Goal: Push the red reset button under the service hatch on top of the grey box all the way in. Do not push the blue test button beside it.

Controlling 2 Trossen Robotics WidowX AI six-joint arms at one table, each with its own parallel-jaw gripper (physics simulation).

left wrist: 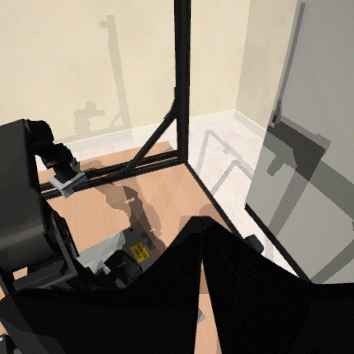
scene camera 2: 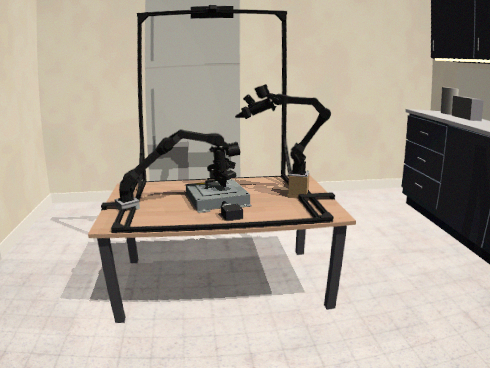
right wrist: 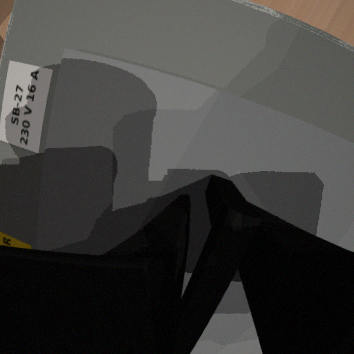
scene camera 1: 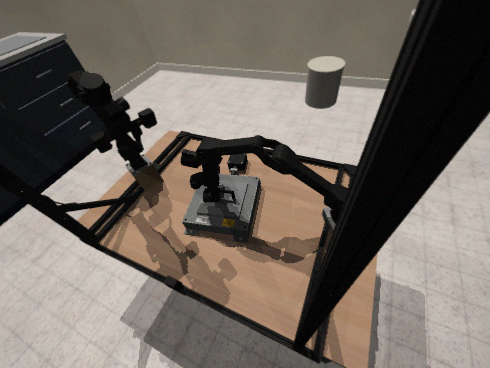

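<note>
The grey box (scene camera 1: 243, 209) (scene camera 2: 207, 202) (left wrist: 105, 247) sits mid-table with a flat service hatch (scene camera 1: 240, 195) (right wrist: 211, 123) on top. My right gripper (scene camera 1: 211, 196) (scene camera 2: 220, 182) (right wrist: 206, 203) points straight down onto the hatch and is shut on its black handle (right wrist: 197, 225). I cannot tell whether the hatch is raised. The red and blue buttons are hidden. My left gripper (scene camera 2: 240, 115) (left wrist: 199, 223) is shut and empty, held high above the table, well clear of the box.
A small black block (scene camera 1: 238, 161) (scene camera 2: 232, 211) lies on the table beside the box. A black frame (scene camera 1: 371, 182) (scene camera 2: 139, 109) surrounds the table. A tan cylinder (scene camera 1: 324, 82) stands on the floor. A dark cabinet (scene camera 2: 416, 161) stands at the side.
</note>
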